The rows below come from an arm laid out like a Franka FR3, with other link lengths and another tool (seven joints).
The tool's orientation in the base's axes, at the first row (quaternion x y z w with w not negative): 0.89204 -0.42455 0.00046 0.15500
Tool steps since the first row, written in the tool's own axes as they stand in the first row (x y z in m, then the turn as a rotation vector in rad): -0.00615 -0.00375 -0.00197 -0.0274 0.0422 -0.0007; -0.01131 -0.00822 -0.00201 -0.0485 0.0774 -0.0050; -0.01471 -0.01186 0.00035 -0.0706 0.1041 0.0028; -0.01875 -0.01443 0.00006 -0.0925 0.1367 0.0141; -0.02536 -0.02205 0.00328 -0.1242 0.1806 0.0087; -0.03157 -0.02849 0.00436 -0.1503 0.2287 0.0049; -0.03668 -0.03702 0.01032 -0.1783 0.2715 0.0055; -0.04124 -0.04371 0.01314 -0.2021 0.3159 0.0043
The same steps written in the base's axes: -0.00083 0.00742 0.00003 -0.0494 -0.0040 0.0087; -0.00074 0.01398 -0.00185 -0.0890 -0.0077 0.0197; -0.00047 0.01806 -0.00556 -0.1244 -0.0089 0.0167; -0.00107 0.02272 -0.00652 -0.1646 -0.0147 0.0121; 0.00006 0.03134 -0.01257 -0.2174 -0.0152 0.0251; 0.00082 0.03955 -0.01620 -0.2700 -0.0228 0.0386; 0.00324 0.04682 -0.02490 -0.3204 -0.0271 0.0461; 0.00502 0.05344 -0.03004 -0.3691 -0.0350 0.0564
